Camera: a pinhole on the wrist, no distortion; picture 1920 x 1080 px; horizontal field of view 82.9 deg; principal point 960.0 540.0 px. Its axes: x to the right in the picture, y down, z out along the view. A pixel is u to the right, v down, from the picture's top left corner.
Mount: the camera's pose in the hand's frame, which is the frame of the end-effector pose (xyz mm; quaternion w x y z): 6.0 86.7 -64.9 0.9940 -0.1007 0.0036 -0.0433
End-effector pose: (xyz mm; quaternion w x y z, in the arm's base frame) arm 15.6 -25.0 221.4 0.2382 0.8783 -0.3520 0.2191
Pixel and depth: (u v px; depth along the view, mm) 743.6 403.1 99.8
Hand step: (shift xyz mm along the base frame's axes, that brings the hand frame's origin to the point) -70.5 -74.8 -9.9
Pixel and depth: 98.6 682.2 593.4
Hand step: -416.9 -262.6 -557.0
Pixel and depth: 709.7 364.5 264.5
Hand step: -66.1 -154.2 -162.9
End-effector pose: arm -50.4 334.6 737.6 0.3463 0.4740 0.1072 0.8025
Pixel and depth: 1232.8 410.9 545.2
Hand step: 302.8 -68.7 414.8
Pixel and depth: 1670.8 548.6 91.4
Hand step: -45.9 -33.8 109.3
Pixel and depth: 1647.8 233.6 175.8
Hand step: 33.2 10.5 173.1
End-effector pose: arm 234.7 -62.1 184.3 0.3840 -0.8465 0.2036 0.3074
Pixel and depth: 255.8 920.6 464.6
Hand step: -540.2 79.8 -191.2
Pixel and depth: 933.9 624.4 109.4
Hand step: -78.5 -42.0 -86.4
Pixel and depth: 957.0 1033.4 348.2
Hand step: -251.9 -6.3 -305.6
